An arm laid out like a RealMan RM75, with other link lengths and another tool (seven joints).
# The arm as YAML. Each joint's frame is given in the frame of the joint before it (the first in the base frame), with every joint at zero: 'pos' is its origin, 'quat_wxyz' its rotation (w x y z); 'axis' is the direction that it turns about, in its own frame. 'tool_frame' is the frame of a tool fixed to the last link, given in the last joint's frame.
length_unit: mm
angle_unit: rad
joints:
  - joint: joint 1
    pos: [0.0, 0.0, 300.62]
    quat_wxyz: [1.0, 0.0, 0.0, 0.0]
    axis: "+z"
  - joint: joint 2
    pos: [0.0, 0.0, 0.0]
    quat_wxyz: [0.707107, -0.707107, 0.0, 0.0]
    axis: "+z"
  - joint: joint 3
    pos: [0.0, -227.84, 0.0]
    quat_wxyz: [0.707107, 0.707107, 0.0, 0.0]
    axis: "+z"
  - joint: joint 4
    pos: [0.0, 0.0, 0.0]
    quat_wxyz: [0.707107, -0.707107, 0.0, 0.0]
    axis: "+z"
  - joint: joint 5
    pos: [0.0, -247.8, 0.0]
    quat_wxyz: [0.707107, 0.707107, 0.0, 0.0]
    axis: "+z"
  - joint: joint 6
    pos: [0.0, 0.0, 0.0]
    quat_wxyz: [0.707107, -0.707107, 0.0, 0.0]
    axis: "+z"
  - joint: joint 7
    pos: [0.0, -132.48, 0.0]
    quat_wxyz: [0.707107, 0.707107, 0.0, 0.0]
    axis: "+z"
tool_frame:
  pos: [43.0, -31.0, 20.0]
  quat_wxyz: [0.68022, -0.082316, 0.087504, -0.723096]
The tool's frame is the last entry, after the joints.
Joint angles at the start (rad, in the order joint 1, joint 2, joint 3, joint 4, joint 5, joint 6, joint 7):
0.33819 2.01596 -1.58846 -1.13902 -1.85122 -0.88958 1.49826
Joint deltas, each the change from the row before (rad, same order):
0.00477 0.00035 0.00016 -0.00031 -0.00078 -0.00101 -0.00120
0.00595 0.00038 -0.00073 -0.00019 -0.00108 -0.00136 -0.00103
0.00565 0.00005 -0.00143 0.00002 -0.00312 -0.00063 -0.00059
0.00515 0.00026 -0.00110 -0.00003 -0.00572 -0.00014 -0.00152
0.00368 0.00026 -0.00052 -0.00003 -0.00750 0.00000 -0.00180
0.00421 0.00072 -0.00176 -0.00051 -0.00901 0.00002 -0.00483
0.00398 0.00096 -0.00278 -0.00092 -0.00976 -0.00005 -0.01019
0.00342 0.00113 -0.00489 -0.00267 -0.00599 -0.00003 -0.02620
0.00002 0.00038 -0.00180 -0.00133 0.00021 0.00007 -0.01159
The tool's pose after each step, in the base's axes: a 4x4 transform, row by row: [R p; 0 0 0 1], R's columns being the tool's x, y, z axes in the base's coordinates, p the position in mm. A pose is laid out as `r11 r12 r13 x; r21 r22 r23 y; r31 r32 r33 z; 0 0 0 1`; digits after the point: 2 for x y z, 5 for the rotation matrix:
-0.01852 0.98592 0.16621 237.33; 0.88090 -0.06255 0.46916 410.95; 0.47295 0.15510 -0.86733 31.02; 0 0 0 1
-0.02592 0.98617 0.16371 234.70; 0.88166 -0.05463 0.46871 412.13; 0.47117 0.15649 -0.86805 30.63; 0 0 0 1
-0.03424 0.98596 0.16343 232.52; 0.88234 -0.04698 0.46826 413.21; 0.46936 0.16023 -0.86835 30.25; 0 0 0 1
-0.04442 0.98526 0.16518 230.74; 0.88258 -0.03877 0.46856 414.30; 0.46805 0.16660 -0.86785 30.04; 0 0 0 1
-0.05439 0.98413 0.16892 229.79; 0.88250 -0.03177 0.46924 415.15; 0.46716 0.17460 -0.86677 30.06; 0 0 0 1
-0.06959 0.98247 0.17294 228.29; 0.88242 -0.02023 0.47002 416.08; 0.46528 0.18532 -0.86555 29.76; 0 0 0 1
-0.09112 0.97996 0.17713 226.47; 0.88191 -0.00320 0.47140 417.04; 0.46252 0.19917 -0.86395 29.27; 0 0 0 1
-0.12792 0.97582 0.17721 223.13; 0.87925 0.02891 0.47548 418.30; 0.45886 0.21664 -0.86169 28.58; 0 0 0 1
-0.14100 0.97429 0.17573 221.99; 0.87776 0.04093 0.47734 418.57; 0.45788 0.22155 -0.86097 28.35; 0 0 0 1

